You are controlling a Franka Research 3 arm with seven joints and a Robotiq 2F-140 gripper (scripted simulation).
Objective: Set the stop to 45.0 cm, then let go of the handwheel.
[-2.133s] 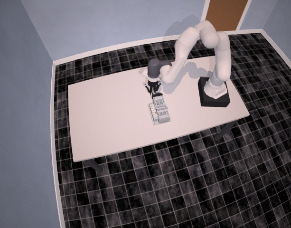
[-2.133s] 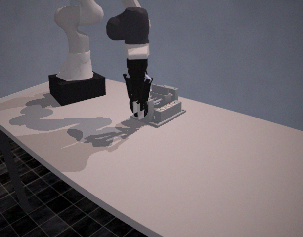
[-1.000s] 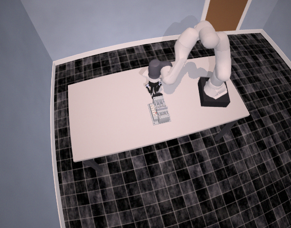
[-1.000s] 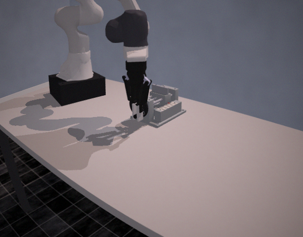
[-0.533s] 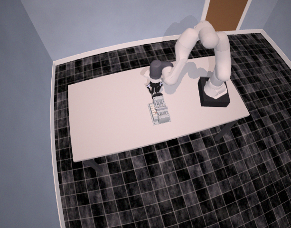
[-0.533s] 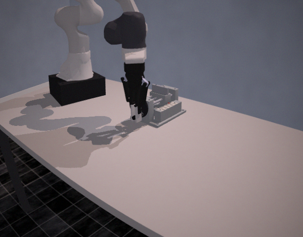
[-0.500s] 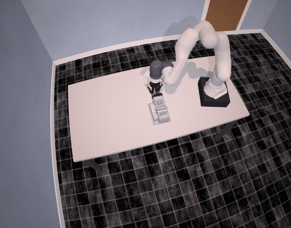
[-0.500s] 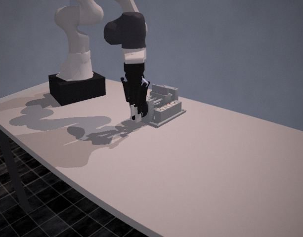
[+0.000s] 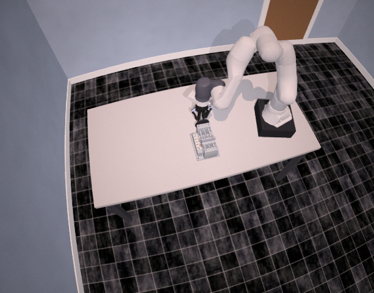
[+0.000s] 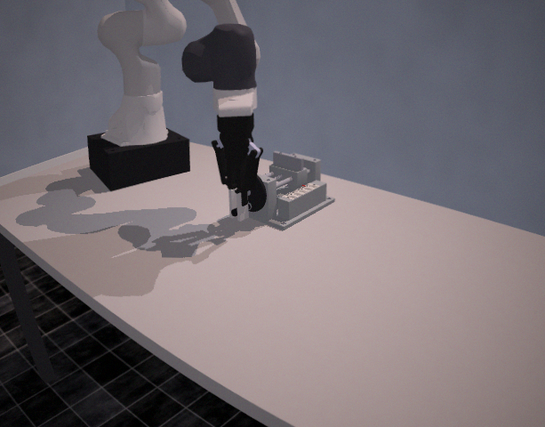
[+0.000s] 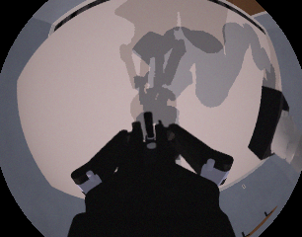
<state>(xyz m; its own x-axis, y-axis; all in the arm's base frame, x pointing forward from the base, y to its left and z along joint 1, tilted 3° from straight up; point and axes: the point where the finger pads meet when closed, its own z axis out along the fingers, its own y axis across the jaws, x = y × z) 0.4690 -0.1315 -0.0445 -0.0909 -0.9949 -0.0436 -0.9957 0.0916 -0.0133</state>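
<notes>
My hand is 2 cm to the right of the black handwheel and 1 cm above it. The rest, counted from my hand: grey stop fixture: 3 cm ahead, 17 cm to the left, 3 cm above.
</notes>
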